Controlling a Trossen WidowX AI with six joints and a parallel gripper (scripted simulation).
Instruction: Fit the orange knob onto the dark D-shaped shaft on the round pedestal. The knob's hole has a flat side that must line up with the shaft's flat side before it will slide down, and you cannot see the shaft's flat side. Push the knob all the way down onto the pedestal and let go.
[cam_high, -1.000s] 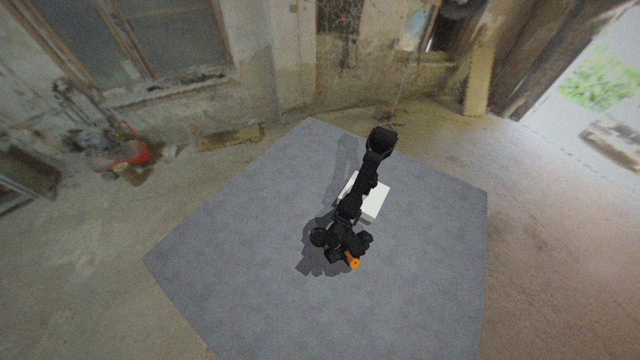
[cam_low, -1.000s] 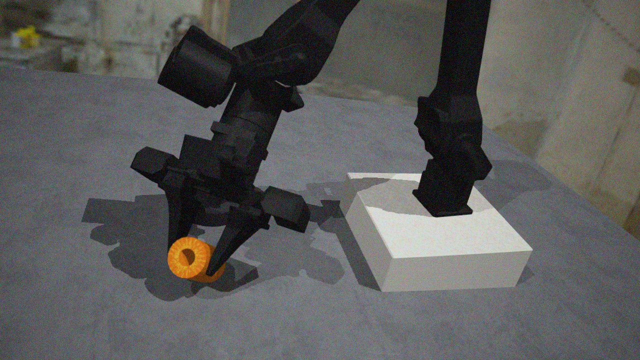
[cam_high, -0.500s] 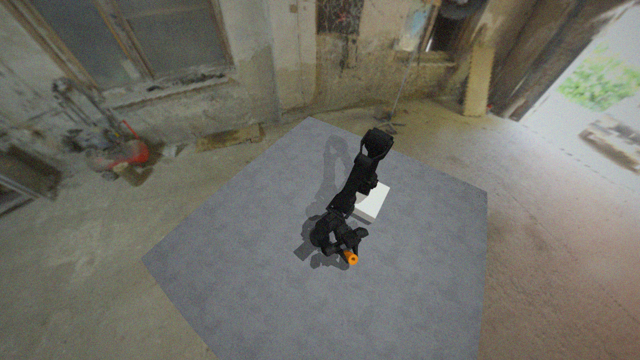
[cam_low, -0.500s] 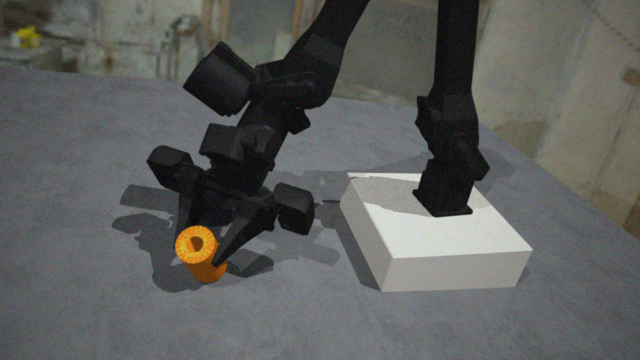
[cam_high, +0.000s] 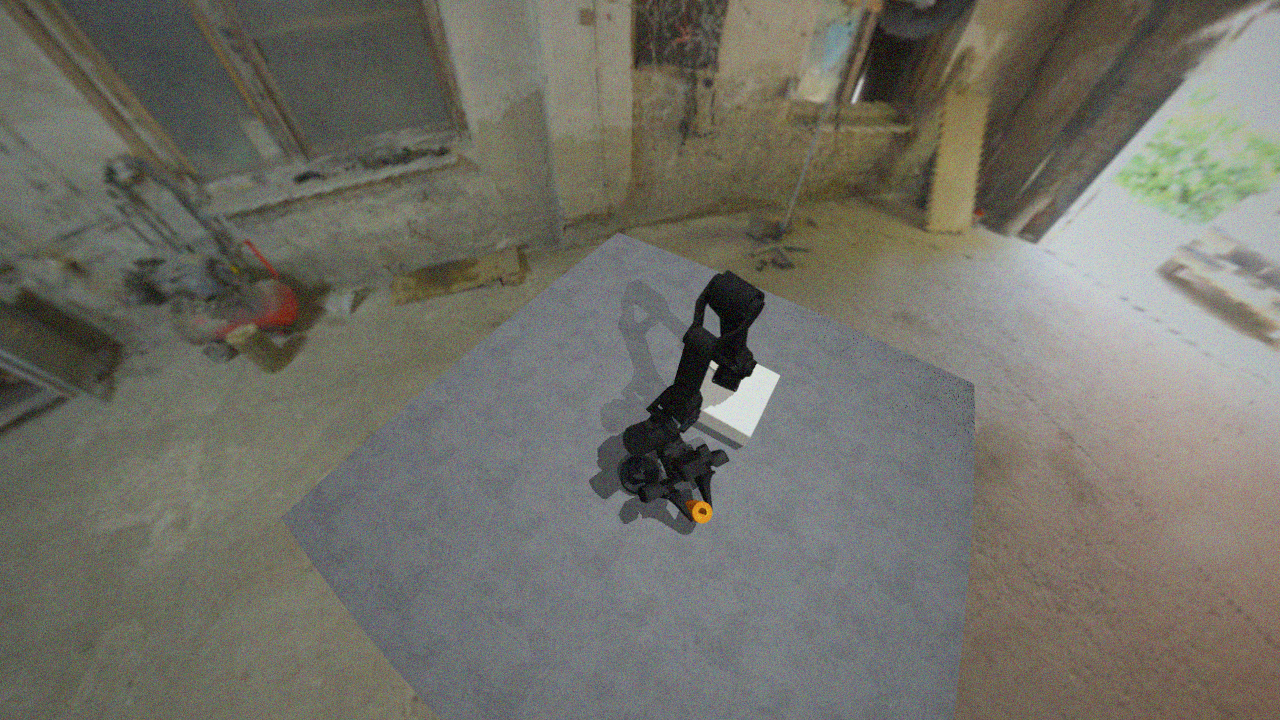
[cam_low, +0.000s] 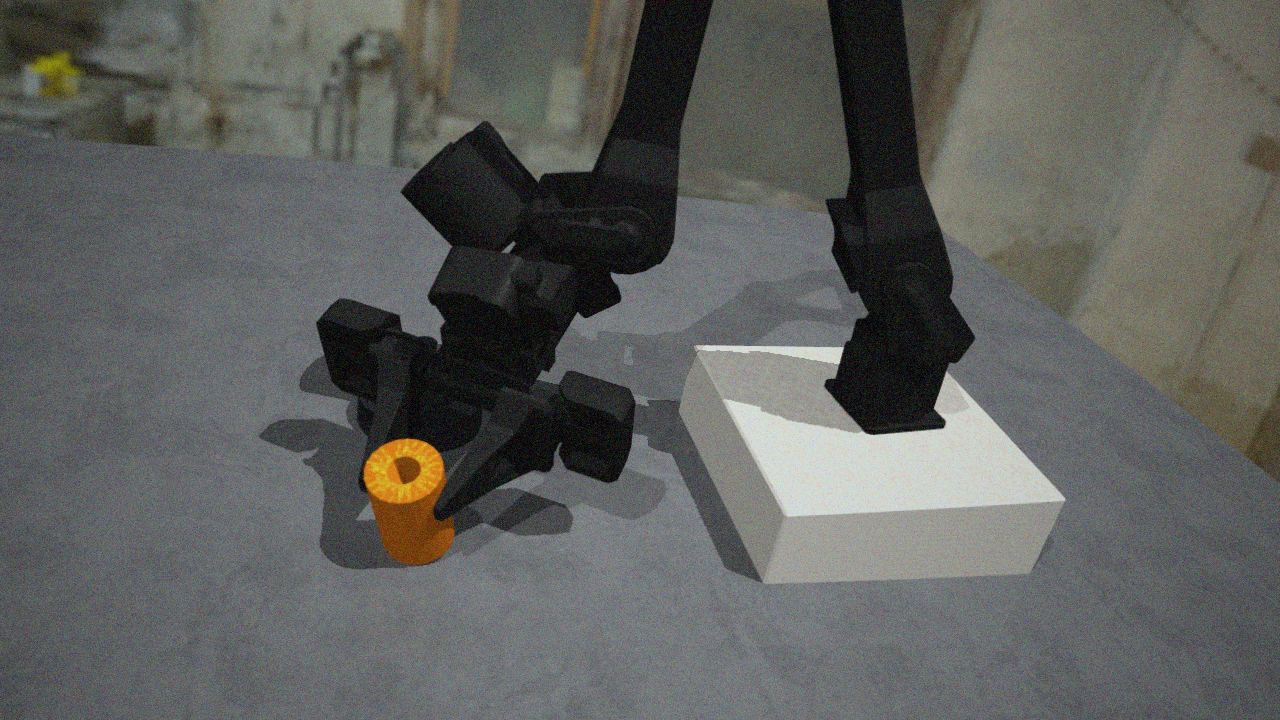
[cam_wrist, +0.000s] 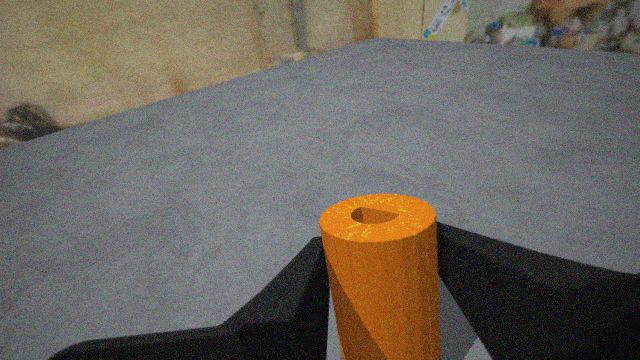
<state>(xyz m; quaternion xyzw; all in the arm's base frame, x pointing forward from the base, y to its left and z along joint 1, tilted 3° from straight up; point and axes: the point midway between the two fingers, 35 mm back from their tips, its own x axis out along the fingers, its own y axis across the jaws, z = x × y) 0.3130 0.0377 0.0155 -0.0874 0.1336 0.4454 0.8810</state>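
Right now the orange knob is 1 cm behind my gripper tip, 1 cm to the right of it and 1 cm below it. The rest, counted from my gripper tip: short shaft (3 cm behind, 15 cm to the right, 1 cm below).
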